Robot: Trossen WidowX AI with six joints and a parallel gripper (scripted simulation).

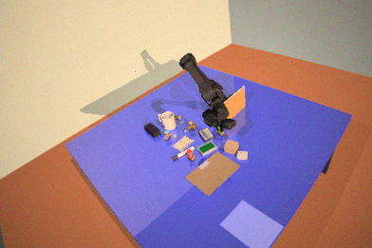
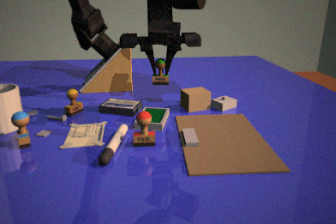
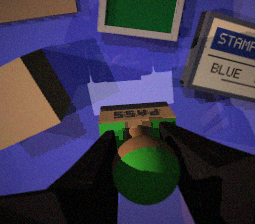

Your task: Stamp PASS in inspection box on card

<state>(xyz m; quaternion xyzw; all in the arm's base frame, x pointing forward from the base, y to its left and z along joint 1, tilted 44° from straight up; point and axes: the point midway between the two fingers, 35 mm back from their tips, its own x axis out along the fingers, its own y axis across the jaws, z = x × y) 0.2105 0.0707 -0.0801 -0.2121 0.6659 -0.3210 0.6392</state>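
Now: gripper tip 80 mm short of the green ink pad, 40 mm to the left of it and 80 mm above it. Also, from my gripper tip: flat box (100 mm to the right, 70 mm below); red-knobbed stamp (180 mm ahead, 70 mm to the right, 60 mm below); cardboard cube (20 mm ahead, 80 mm to the left, 60 mm below).
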